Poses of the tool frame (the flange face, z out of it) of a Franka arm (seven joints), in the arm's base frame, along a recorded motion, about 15 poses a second.
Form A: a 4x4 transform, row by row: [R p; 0 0 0 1], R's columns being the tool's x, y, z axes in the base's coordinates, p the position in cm. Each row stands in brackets.
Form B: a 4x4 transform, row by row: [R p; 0 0 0 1], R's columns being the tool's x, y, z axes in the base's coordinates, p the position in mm. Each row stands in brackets. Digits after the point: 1 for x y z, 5 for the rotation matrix.
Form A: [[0.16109 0.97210 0.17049 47.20], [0.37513 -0.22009 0.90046 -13.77], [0.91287 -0.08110 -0.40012 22.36], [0 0 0 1]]
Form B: [[0.16109 0.97210 0.17049 472.0], [0.37513 -0.22009 0.90046 -137.7], [0.91287 -0.08110 -0.40012 223.6], [0 0 0 1]]
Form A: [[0.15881 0.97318 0.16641 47.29], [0.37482 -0.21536 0.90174 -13.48], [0.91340 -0.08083 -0.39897 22.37], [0 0 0 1]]
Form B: [[0.15881 0.97318 0.16641 472.9], [0.37482 -0.21536 0.90174 -134.8], [0.91340 -0.08083 -0.39897 223.7], [0 0 0 1]]
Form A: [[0.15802 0.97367 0.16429 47.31], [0.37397 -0.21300 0.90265 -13.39], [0.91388 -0.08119 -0.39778 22.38], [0 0 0 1]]
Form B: [[0.15802 0.97367 0.16429 473.1], [0.37397 -0.21300 0.90265 -133.9], [0.91388 -0.08119 -0.39778 223.8], [0 0 0 1]]
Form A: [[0.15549 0.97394 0.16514 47.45], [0.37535 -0.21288 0.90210 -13.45], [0.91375 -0.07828 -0.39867 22.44], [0 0 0 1]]
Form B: [[0.15549 0.97394 0.16514 474.5], [0.37535 -0.21288 0.90210 -134.5], [0.91375 -0.07828 -0.39867 224.4], [0 0 0 1]]
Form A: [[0.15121 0.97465 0.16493 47.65], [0.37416 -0.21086 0.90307 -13.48], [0.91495 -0.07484 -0.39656 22.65], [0 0 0 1]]
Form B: [[0.15121 0.97465 0.16493 476.5], [0.37416 -0.21086 0.90307 -134.8], [0.91495 -0.07484 -0.39656 226.5], [0 0 0 1]]
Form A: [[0.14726 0.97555 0.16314 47.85], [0.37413 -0.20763 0.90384 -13.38], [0.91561 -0.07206 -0.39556 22.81], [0 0 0 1]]
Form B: [[0.14726 0.97555 0.16314 478.5], [0.37413 -0.20763 0.90384 -133.8], [0.91561 -0.07206 -0.39556 228.1], [0 0 0 1]]
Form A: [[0.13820 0.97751 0.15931 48.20], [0.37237 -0.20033 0.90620 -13.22], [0.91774 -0.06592 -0.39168 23.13], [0 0 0 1]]
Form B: [[0.13820 0.97751 0.15931 482.0], [0.37237 -0.20033 0.90620 -132.2], [0.91774 -0.06592 -0.39168 231.3], [0 0 0 1]]
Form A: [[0.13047 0.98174 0.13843 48.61], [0.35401 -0.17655 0.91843 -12.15], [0.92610 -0.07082 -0.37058 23.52], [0 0 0 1]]
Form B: [[0.13047 0.98174 0.13843 486.1], [0.35401 -0.17655 0.91843 -121.5], [0.92610 -0.07082 -0.37058 235.2], [0 0 0 1]]
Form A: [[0.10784 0.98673 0.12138 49.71], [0.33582 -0.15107 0.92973 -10.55], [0.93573 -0.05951 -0.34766 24.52], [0 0 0 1]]
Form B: [[0.10784 0.98673 0.12138 497.1], [0.33582 -0.15107 0.92973 -105.5], [0.93573 -0.05951 -0.34766 245.2], [0 0 0 1]]
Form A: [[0.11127 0.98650 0.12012 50.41], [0.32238 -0.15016 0.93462 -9.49], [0.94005 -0.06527 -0.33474 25.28], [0 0 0 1]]
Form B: [[0.11127 0.98650 0.12012 504.1], [0.32238 -0.15016 0.93462 -94.9], [0.94005 -0.06527 -0.33474 252.8], [0 0 0 1]]
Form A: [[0.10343 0.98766 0.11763 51.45], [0.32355 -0.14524 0.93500 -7.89], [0.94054 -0.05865 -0.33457 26.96], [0 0 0 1]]
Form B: [[0.10343 0.98766 0.11763 514.5], [0.32355 -0.14524 0.93500 -78.9], [0.94054 -0.05865 -0.33457 269.6], [0 0 0 1]]
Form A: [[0.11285 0.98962 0.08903 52.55], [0.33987 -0.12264 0.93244 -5.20], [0.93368 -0.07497 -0.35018 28.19], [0 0 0 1]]
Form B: [[0.11285 0.98962 0.08903 525.5], [0.33987 -0.12264 0.93244 -52.0], [0.93368 -0.07497 -0.35018 281.9], [0 0 0 1]]
